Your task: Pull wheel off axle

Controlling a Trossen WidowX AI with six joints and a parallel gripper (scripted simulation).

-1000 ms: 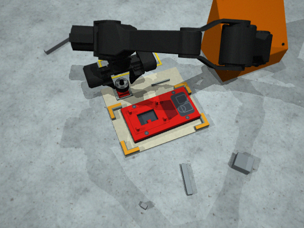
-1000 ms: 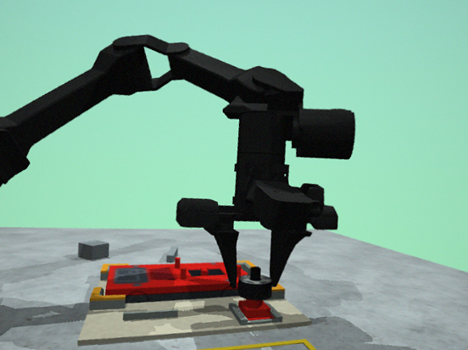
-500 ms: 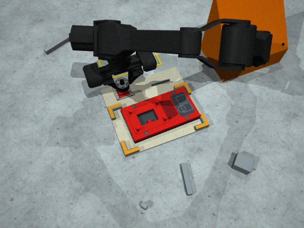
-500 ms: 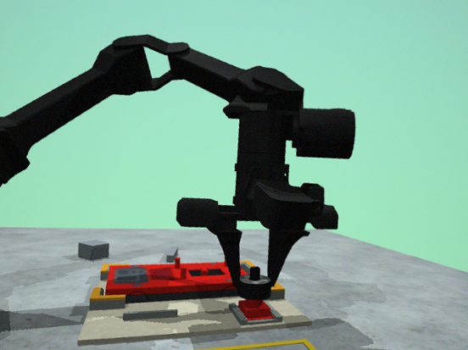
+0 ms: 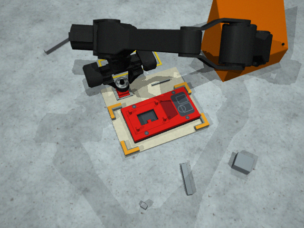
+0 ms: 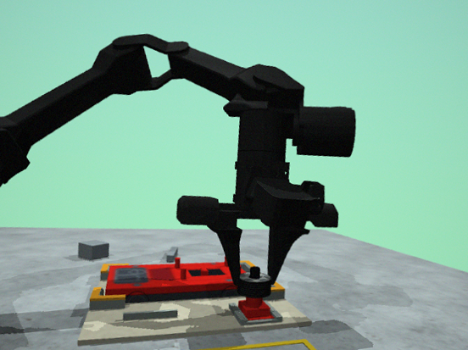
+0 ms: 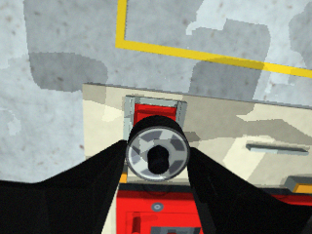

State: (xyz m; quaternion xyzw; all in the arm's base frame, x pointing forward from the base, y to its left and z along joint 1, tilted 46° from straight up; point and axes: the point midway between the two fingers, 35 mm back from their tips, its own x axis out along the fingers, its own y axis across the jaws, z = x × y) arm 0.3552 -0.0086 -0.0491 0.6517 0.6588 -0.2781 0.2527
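Right now my gripper tip is right at the wheel. Also, from my gripper tip: black axle 10 mm below; small cube 330 mm to the left, 70 mm ahead, 30 mm below.
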